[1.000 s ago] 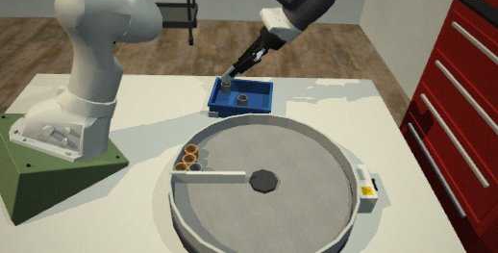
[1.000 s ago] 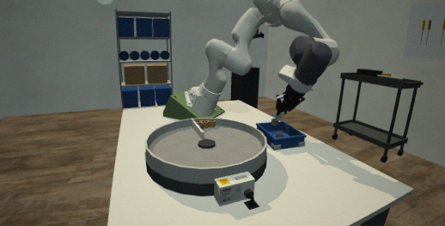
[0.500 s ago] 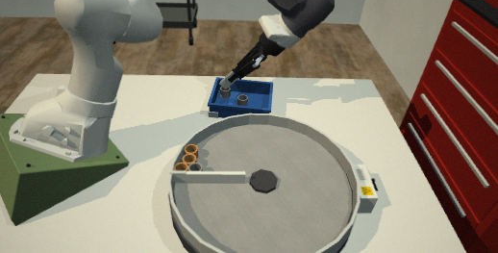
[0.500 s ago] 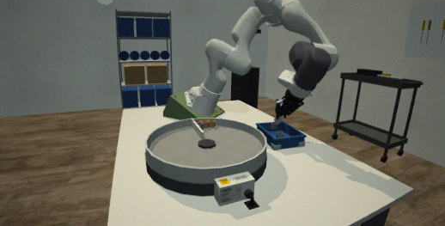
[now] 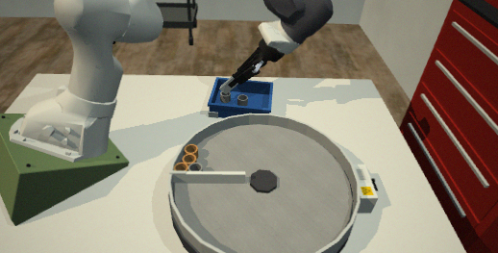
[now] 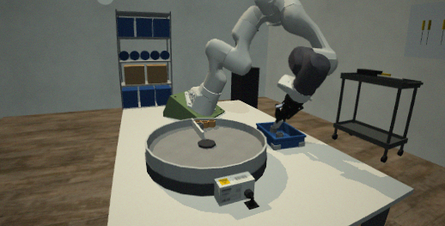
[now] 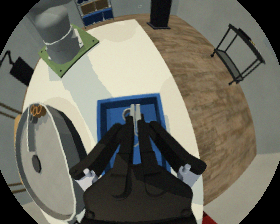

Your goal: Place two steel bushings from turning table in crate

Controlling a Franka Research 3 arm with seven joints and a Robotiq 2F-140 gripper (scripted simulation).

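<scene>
Now: hand 4 cm short of the blue crate, 2 cm to the left of it and 4 cm above it. From my hand the other things lie so: turning table: 5 cm ahead, 38 cm to the right, 1 cm below.
</scene>
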